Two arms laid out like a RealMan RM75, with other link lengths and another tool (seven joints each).
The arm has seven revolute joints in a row. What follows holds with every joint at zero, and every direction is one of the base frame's.
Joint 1 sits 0.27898 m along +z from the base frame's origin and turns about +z.
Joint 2 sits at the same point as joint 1 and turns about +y.
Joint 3 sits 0.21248 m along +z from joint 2 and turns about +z.
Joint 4 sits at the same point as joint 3 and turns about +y.
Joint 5 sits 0.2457 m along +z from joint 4 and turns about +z.
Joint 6 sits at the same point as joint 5 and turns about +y.
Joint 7 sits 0.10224 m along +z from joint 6 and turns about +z.
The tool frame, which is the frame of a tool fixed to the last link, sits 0.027 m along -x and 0.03 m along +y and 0.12 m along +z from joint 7; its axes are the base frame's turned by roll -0.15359, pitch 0 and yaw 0.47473 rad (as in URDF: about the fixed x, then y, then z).
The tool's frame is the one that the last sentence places.
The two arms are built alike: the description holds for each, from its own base.
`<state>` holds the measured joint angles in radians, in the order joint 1, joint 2, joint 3, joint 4, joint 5, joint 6, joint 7, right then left.
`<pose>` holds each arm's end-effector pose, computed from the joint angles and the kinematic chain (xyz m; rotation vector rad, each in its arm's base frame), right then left.
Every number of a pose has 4 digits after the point. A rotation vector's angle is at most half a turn.
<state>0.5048 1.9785 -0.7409 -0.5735 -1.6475 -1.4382 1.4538 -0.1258 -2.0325 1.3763 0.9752 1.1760 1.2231 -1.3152</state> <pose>0.1887 0.3999 0.0679 -2.3578 1.3246 1.2480 -0.1922 0.3408 -0.0104 -2.5099 0.0919 -0.7517</pose>
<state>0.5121 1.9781 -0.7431 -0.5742 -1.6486 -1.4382 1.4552 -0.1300 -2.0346 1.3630 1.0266 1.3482 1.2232 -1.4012</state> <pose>0.1857 0.4011 0.0675 -2.3672 1.3187 1.2468 -0.2019 0.3322 -0.0216 -2.6295 0.1008 -0.6305</pose>
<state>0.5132 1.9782 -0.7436 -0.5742 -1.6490 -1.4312 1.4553 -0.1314 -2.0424 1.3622 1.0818 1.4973 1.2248 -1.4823</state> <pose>0.1862 0.4025 0.0673 -2.3625 1.3189 1.2425 -0.2088 0.3245 -0.0307 -2.7259 0.1056 -0.5168</pose>
